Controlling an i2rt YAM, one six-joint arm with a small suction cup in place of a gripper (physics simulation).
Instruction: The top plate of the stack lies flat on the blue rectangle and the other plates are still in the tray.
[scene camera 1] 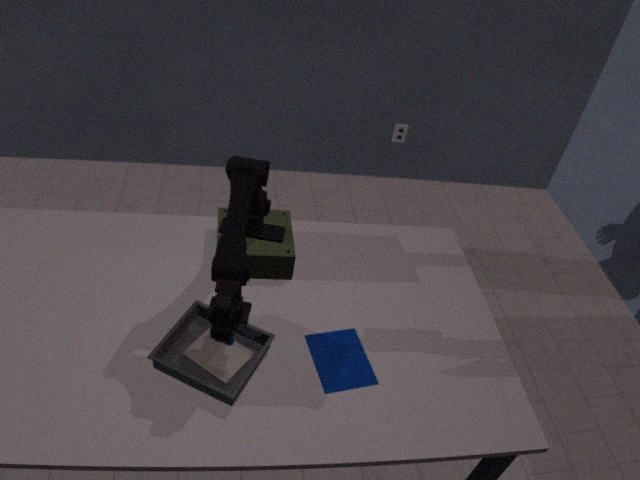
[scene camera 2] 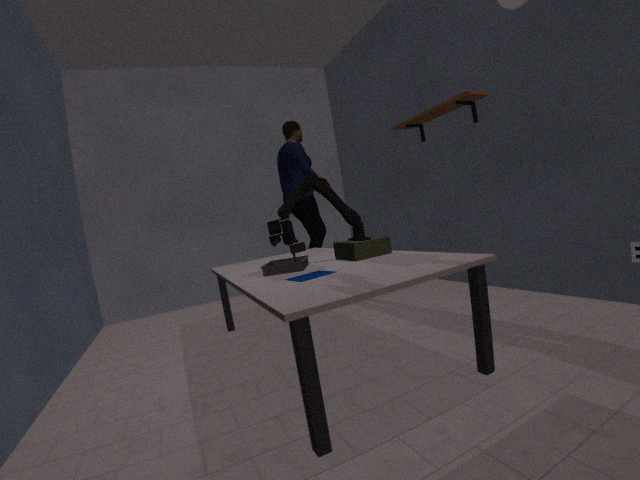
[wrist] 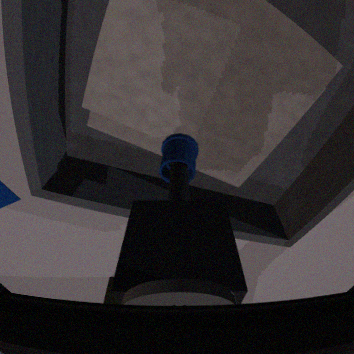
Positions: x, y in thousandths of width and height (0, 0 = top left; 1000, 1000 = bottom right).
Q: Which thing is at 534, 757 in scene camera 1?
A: A blue rectangle.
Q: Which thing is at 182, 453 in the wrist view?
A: A tray.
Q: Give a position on a tray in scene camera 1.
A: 262, 745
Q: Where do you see my suction cup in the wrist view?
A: At 513, 417
